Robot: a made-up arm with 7 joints. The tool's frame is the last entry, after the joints.
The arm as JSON. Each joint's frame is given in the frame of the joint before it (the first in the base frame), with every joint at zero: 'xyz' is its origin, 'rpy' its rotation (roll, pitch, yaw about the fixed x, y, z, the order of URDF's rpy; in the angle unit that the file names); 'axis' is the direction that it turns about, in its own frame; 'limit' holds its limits. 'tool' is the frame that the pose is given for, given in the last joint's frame.
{
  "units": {
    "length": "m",
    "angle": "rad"
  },
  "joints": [
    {
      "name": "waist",
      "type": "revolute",
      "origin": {
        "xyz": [
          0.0,
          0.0,
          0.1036
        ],
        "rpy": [
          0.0,
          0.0,
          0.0
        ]
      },
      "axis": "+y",
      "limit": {
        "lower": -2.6,
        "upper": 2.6
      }
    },
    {
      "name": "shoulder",
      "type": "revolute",
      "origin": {
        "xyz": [
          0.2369,
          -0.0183,
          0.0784
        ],
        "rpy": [
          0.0,
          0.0,
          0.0
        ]
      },
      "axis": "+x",
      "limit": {
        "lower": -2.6,
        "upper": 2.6
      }
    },
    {
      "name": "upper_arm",
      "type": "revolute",
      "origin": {
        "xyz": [
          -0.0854,
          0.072,
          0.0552
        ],
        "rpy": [
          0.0,
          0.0,
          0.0
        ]
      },
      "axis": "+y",
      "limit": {
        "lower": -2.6,
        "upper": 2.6
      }
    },
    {
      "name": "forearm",
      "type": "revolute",
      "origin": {
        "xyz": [
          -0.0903,
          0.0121,
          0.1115
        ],
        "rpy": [
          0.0,
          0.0,
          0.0
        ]
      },
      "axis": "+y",
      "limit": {
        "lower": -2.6,
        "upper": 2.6
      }
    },
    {
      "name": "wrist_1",
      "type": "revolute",
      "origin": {
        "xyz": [
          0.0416,
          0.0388,
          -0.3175
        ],
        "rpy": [
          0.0,
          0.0,
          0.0
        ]
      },
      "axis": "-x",
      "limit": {
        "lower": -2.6,
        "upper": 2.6
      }
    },
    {
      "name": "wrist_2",
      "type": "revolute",
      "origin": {
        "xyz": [
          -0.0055,
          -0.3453,
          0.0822
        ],
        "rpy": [
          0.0,
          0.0,
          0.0
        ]
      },
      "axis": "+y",
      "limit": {
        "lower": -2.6,
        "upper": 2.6
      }
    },
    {
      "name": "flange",
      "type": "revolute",
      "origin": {
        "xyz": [
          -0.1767,
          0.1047,
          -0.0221
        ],
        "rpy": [
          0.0,
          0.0,
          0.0
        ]
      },
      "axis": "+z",
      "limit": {
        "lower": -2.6,
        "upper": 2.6
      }
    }
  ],
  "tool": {
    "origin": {
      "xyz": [
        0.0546,
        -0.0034,
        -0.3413
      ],
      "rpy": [
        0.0,
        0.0,
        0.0
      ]
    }
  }
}
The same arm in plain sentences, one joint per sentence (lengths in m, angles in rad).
The arm has seven revolute joints in a row. What follows holds with every joint at zero, and every direction is one of the base frame's.
Joint 1 is mounted 0.1036 m along +z from the base frame's origin and rotates about +y, from -2.6 to 2.6 rad.
Joint 2 is mounted 0.2369 m along +x and 0.0183 m along -y and 0.0784 m along +z from joint 1 and rotates about +x, from -2.6 to 2.6 rad.
Joint 3 is mounted 0.0854 m along -x and 0.072 m along +y and 0.0552 m along +z from joint 2 and rotates about +y, from -2.6 to 2.6 rad.
Joint 4 is mounted 0.0903 m along -x and 0.0121 m along +y and 0.1115 m along +z from joint 3 and rotates about +y, from -2.6 to 2.6 rad.
Joint 5 is mounted 0.0416 m along +x and 0.0388 m along +y and 0.3175 m along -z from joint 4 and rotates about -x, from -2.6 to 2.6 rad.
Joint 6 is mounted 0.0055 m along -x and 0.3453 m along -y and 0.0822 m along +z from joint 5 and rotates about +y, from -2.6 to 2.6 rad.
Joint 7 is mounted 0.1767 m along -x and 0.1047 m along +y and 0.0221 m along -z from joint 6 and rotates about +z, from -2.6 to 2.6 rad.
The tool frame, which is the frame that the pose is given for, is mounted 0.0546 m along +x and 0.0034 m along -y and 0.3413 m along -z from joint 7; its axes are parallel to the base frame's.

